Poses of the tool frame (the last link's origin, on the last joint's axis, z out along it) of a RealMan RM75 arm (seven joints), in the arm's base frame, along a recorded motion.
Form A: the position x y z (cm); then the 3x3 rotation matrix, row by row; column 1 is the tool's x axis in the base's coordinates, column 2 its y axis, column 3 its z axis. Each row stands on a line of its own.
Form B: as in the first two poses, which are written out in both.
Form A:
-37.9, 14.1, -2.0
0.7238, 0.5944, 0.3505
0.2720, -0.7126, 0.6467
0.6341, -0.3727, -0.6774
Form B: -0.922, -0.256, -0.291, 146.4, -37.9, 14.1, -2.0
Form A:
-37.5, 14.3, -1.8
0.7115, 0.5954, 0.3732
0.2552, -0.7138, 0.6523
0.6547, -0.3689, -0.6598
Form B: -0.918, -0.253, -0.306, 146.2, -37.5, 14.3, -1.8
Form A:
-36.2, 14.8, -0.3
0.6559, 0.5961, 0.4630
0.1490, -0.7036, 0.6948
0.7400, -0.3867, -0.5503
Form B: -0.899, -0.230, -0.372, 143.0, -36.2, 14.8, -0.3
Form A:
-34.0, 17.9, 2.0
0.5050, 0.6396, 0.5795
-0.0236, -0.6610, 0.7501
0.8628, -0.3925, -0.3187
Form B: -0.846, -0.210, -0.491, 137.5, -34.0, 17.9, 2.0
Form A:
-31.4, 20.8, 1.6
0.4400, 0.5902, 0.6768
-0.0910, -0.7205, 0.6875
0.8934, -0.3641, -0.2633
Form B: -0.827, -0.170, -0.536, 140.5, -31.4, 20.8, 1.6
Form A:
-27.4, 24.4, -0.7
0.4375, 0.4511, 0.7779
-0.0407, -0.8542, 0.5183
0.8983, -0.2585, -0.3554
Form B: -0.838, -0.130, -0.530, 152.4, -27.4, 24.4, -0.7
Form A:
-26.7, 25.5, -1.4
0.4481, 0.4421, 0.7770
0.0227, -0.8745, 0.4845
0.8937, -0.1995, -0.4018
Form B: -0.844, -0.144, -0.517, 156.1, -26.7, 25.5, -1.4
